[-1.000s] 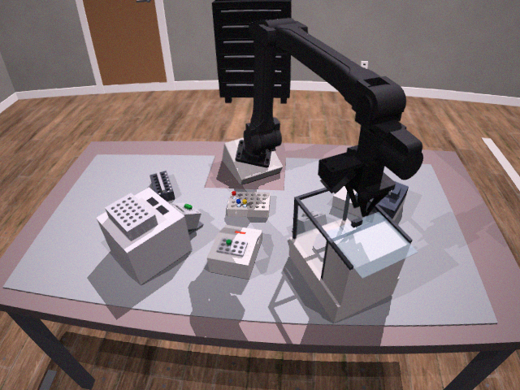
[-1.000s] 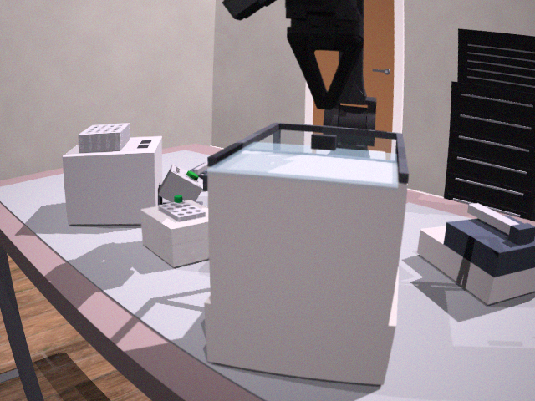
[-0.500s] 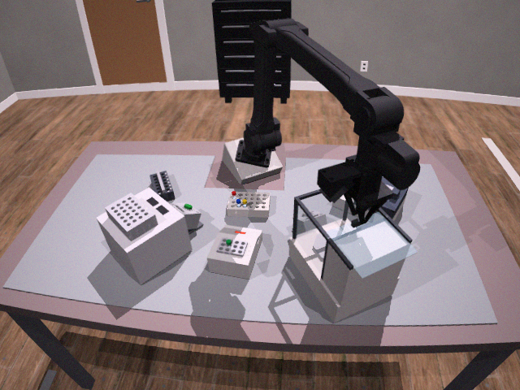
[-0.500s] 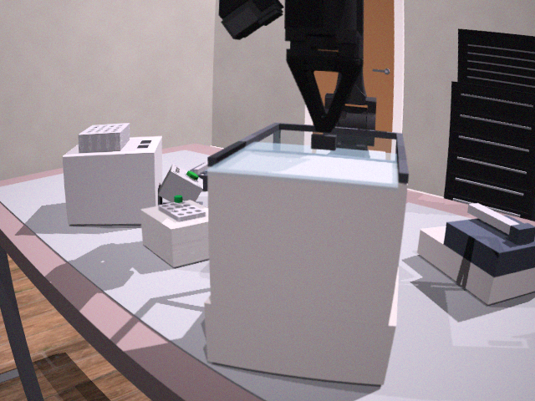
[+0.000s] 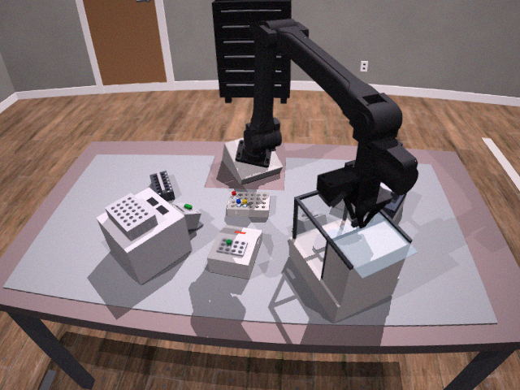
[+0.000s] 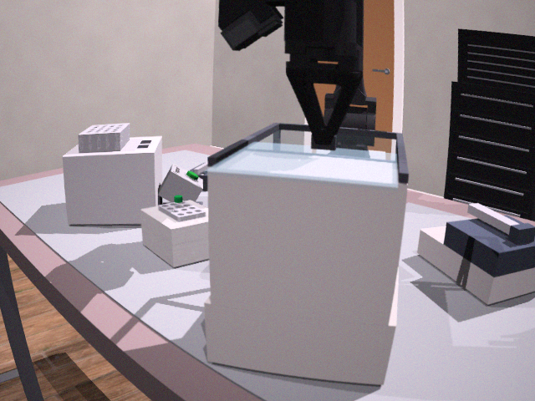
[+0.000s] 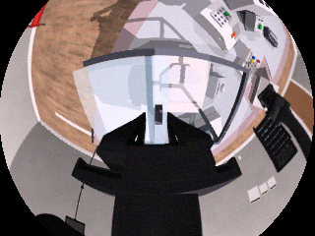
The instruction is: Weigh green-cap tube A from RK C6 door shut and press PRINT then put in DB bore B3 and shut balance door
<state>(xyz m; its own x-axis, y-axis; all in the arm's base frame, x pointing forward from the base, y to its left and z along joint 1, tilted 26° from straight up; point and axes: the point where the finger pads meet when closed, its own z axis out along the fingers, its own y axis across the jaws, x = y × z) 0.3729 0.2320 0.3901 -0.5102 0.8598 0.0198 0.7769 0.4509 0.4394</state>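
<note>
Now: hand 20 mm short of the glass door pane, 10 mm to the right of it and 10 mm above it. The rest, counted from my hand: dry block 300 mm to the right, 190 mm below, 50 mm behind; spectrophotometer 310 mm behind, 160 mm below, 80 mm to the left; tube rack RK 300 mm to the right, 260 mm behind, 210 mm below.
</note>
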